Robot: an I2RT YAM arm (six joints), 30 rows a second.
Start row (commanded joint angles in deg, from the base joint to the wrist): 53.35, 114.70, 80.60, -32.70, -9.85, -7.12
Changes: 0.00, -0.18, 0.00, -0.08, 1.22, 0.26; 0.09, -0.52, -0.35, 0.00, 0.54, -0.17; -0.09, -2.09, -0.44, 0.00, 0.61, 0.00; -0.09, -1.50, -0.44, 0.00, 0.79, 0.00; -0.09, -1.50, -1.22, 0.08, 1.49, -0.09; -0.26, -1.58, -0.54, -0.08, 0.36, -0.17; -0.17, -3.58, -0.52, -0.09, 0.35, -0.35; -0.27, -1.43, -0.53, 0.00, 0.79, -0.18; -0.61, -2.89, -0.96, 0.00, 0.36, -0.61; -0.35, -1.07, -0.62, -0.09, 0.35, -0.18
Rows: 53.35, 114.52, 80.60, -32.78, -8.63, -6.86; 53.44, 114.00, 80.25, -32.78, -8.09, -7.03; 53.35, 111.91, 79.81, -32.78, -7.48, -7.03; 53.26, 110.41, 79.37, -32.78, -6.69, -7.03; 53.17, 108.91, 78.15, -32.70, -5.20, -7.12; 52.91, 107.33, 77.61, -32.78, -4.84, -7.29; 52.74, 103.75, 77.09, -32.87, -4.49, -7.64; 52.47, 102.32, 76.56, -32.87, -3.70, -7.82; 51.86, 99.43, 75.60, -32.87, -3.34, -8.43; 51.51, 98.36, 74.98, -32.96, -2.99, -8.61
